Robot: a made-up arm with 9 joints. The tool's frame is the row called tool.
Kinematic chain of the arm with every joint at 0, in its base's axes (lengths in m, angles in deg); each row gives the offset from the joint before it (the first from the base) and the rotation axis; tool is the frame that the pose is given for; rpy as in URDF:
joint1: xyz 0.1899 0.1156 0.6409 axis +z
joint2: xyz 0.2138 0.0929 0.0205 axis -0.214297 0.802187 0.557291
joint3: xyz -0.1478 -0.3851 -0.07 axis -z
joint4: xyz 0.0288 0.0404 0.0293 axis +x
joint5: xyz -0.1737 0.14 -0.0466 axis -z
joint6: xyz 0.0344 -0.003 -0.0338 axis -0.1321 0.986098 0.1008
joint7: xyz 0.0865 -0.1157 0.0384 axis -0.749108 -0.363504 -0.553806
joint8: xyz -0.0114 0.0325 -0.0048 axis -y
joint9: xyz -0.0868 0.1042 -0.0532 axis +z
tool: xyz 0.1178 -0.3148 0.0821 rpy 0 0 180
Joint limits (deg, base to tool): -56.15..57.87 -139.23..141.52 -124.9..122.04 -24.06..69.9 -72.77..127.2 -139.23..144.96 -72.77..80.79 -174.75..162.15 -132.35..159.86
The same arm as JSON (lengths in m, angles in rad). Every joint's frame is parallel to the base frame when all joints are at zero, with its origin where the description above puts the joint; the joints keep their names.
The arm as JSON. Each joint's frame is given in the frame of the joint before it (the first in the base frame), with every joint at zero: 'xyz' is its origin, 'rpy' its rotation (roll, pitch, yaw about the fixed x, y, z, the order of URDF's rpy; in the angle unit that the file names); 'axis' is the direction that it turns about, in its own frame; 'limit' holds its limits. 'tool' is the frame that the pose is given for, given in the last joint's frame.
{
  "units": {
    "length": "m",
    "angle": "rad"
  },
  "joints": [
    {
      "name": "joint1",
      "type": "revolute",
      "origin": {
        "xyz": [
          0.1899,
          0.1156,
          0.6409
        ],
        "rpy": [
          0.0,
          0.0,
          0.0
        ]
      },
      "axis": [
        0.0,
        0.0,
        1.0
      ],
      "limit": {
        "lower": -0.98,
        "upper": 1.01
      }
    },
    {
      "name": "joint2",
      "type": "revolute",
      "origin": {
        "xyz": [
          0.2138,
          0.0929,
          0.0205
        ],
        "rpy": [
          0.0,
          0.0,
          0.0
        ]
      },
      "axis": [
        -0.214297,
        0.802187,
        0.557291
      ],
      "limit": {
        "lower": -2.43,
        "upper": 2.47
      }
    },
    {
      "name": "joint3",
      "type": "revolute",
      "origin": {
        "xyz": [
          -0.1478,
          -0.3851,
          -0.07
        ],
        "rpy": [
          0.0,
          0.0,
          0.0
        ]
      },
      "axis": [
        0.0,
        0.0,
        -1.0
      ],
      "limit": {
        "lower": -2.1799,
        "upper": 2.13
      }
    },
    {
      "name": "joint4",
      "type": "revolute",
      "origin": {
        "xyz": [
          0.0288,
          0.0404,
          0.0293
        ],
        "rpy": [
          0.0,
          0.0,
          0.0
        ]
      },
      "axis": [
        1.0,
        0.0,
        0.0
      ],
      "limit": {
        "lower": -0.4199,
        "upper": 1.22
      }
    },
    {
      "name": "joint5",
      "type": "revolute",
      "origin": {
        "xyz": [
          -0.1737,
          0.14,
          -0.0466
        ],
        "rpy": [
          0.0,
          0.0,
          0.0
        ]
      },
      "axis": [
        0.0,
        0.0,
        -1.0
      ],
      "limit": {
        "lower": -1.2701,
        "upper": 2.2201
      }
    },
    {
      "name": "joint6",
      "type": "revolute",
      "origin": {
        "xyz": [
          0.0344,
          -0.003,
          -0.0338
        ],
        "rpy": [
          0.0,
          0.0,
          0.0
        ]
      },
      "axis": [
        -0.1321,
        0.986098,
        0.1008
      ],
      "limit": {
        "lower": -2.43,
        "upper": 2.53
      }
    },
    {
      "name": "joint7",
      "type": "revolute",
      "origin": {
        "xyz": [
          0.0865,
          -0.1157,
          0.0384
        ],
        "rpy": [
          0.0,
          0.0,
          0.0
        ]
      },
      "axis": [
        -0.749108,
        -0.363504,
        -0.553806
      ],
      "limit": {
        "lower": -1.2701,
        "upper": 1.4101
      }
    },
    {
      "name": "joint8",
      "type": "revolute",
      "origin": {
        "xyz": [
          -0.0114,
          0.0325,
          -0.0048
        ],
        "rpy": [
          0.0,
          0.0,
          0.0
        ]
      },
      "axis": [
        0.0,
        -1.0,
        0.0
      ],
      "limit": {
        "lower": -3.05,
        "upper": 2.8301
      }
    },
    {
      "name": "joint9",
      "type": "revolute",
      "origin": {
        "xyz": [
          -0.0868,
          0.1042,
          -0.0532
        ],
        "rpy": [
          0.0,
          0.0,
          0.0
        ]
      },
      "axis": [
        0.0,
        0.0,
        1.0
      ],
      "limit": {
        "lower": -2.3099,
        "upper": 2.7901
      }
    }
  ],
  "tool": {
    "origin": {
      "xyz": [
        0.1178,
        -0.3148,
        0.0821
      ],
      "rpy": [
        0.0,
        0.0,
        3.1416
      ]
    }
  }
}

